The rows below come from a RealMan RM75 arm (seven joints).
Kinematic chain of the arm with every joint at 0, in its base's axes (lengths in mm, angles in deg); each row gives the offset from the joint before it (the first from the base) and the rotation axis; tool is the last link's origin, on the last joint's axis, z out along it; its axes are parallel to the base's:
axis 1: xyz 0 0 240.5 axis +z
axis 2: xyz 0 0 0 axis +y
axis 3: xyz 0 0 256 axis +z
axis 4: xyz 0 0 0 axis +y
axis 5: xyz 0 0 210 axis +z
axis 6: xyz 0 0 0 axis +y
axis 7: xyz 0 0 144 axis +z
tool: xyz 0 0 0
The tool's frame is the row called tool.
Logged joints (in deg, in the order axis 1, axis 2, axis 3, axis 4, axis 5, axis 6, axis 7), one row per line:
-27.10 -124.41 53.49 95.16 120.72 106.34 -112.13
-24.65 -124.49 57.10 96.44 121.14 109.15 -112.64
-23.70 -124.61 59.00 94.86 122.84 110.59 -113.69
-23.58 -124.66 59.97 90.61 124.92 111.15 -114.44
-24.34 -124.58 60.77 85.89 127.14 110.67 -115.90
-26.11 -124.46 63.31 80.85 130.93 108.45 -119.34
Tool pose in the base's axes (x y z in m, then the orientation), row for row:
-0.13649 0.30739 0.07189 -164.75 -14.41 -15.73
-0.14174 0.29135 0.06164 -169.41 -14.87 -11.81
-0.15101 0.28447 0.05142 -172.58 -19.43 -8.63
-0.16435 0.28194 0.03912 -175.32 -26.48 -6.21
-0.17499 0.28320 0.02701 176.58 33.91 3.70
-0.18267 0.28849 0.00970 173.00 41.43 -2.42
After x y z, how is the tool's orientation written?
As a rotation vector, in degrees.
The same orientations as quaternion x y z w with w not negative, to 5 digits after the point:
-0.98446 -0.08611 -0.09399 0.12078
-0.99034 -0.08693 -0.06904 0.08306
-0.99108 -0.11158 -0.04956 0.05334
-0.98793 -0.14921 -0.03499 0.02254
0.98185 0.18855 0.02057 0.00136
0.97225 0.23283 -0.01360 0.01825

